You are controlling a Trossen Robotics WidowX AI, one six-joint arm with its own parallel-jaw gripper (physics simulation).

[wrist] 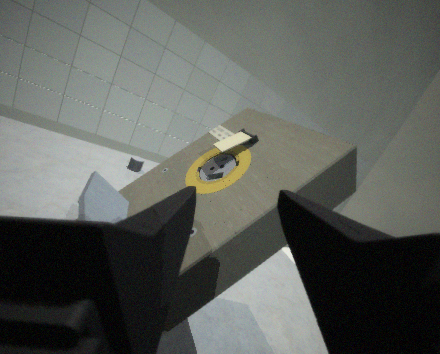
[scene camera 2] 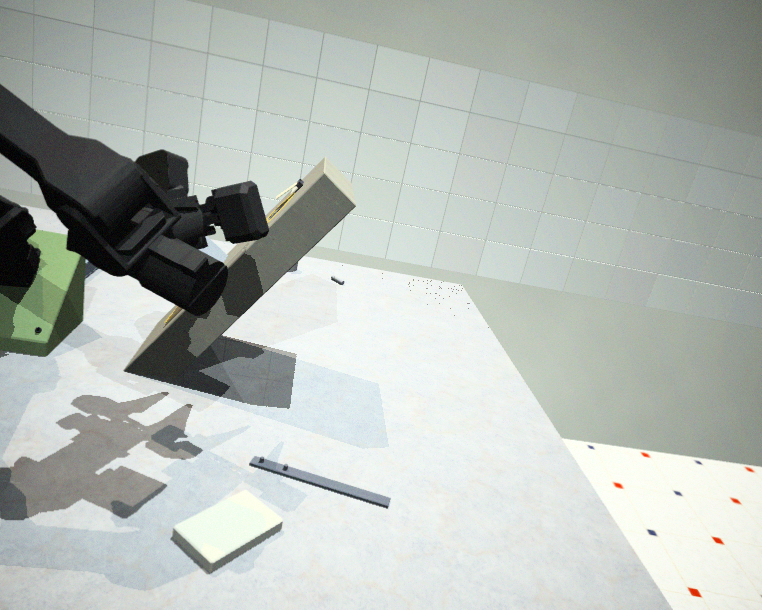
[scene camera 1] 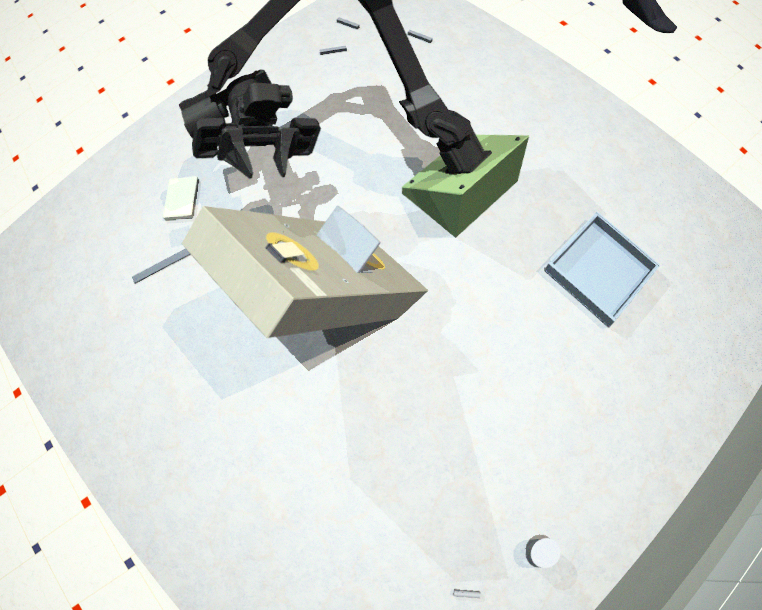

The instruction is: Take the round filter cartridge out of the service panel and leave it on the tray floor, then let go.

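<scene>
The beige service panel (scene camera 1: pixel 238 279) (scene camera 2: pixel 298 235) (wrist: pixel 300 145) stands tilted on the table. A yellow ring (scene camera 1: pixel 311 258) (wrist: pixel 190 179) surrounds a round opening in its face. A grey round part (wrist: pixel 218 168) with dark spots shows inside; whether it is the filter cartridge I cannot tell. A second yellow ring (scene camera 1: pixel 377 260) is partly hidden by a raised pale blue flap (scene camera 1: pixel 346 238) (wrist: pixel 102 197). My gripper (scene camera 1: pixel 267 175) (wrist: pixel 237 196) is partly open and empty, above and apart from the panel. In scene camera 2 its fingertips are hidden. The blue square tray (scene camera 1: pixel 577 295) lies at the right.
A cream lever (scene camera 1: pixel 287 249) (wrist: pixel 232 142) sits beside the first ring. A green wedge block (scene camera 1: pixel 486 197) (scene camera 2: pixel 63 286) stands between panel and tray. A pale block (scene camera 1: pixel 181 197) (scene camera 2: pixel 227 529) and a grey bar (scene camera 1: pixel 158 265) (scene camera 2: pixel 324 483) lie nearby. A white cylinder (scene camera 1: pixel 543 551) stands far off.
</scene>
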